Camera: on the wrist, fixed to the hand. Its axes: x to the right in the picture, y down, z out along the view.
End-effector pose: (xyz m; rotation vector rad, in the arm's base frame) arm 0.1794 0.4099 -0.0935 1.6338 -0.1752 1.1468
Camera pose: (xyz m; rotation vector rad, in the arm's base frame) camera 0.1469 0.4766 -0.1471 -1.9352 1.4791 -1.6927
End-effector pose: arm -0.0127 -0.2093 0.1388 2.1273 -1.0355 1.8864
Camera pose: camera -0.0518 -0.1267 0.1437 -0.9694 1.3400 -0.9683
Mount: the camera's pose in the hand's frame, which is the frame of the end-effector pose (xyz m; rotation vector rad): -0.0289 -0.0429 -0.0755 0.4719 -0.4370 1.4243
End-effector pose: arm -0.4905 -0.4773 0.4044 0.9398 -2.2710 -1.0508
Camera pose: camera -0.4061 -0.5119 0.4122 -0.8886 -2.6446 -0.0398
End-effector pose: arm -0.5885 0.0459 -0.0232 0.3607 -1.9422 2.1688
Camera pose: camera -0.5509 0.1259 0.0003 0.3992 0.9690 -1.6650
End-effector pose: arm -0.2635 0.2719 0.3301 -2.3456 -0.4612 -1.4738
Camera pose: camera -0.3545 0.2742 0.3393 -1.7560 0.6300 -0.1495
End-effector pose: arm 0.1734 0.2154 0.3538 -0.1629 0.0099 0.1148
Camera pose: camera 0.1496 0.1578 0.2868 0.3767 -0.2866 1.5539
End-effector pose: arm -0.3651 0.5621 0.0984 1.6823 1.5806 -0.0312
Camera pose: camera -0.4446 0.5754 0.1418 2.5745 -0.1760 -0.0362
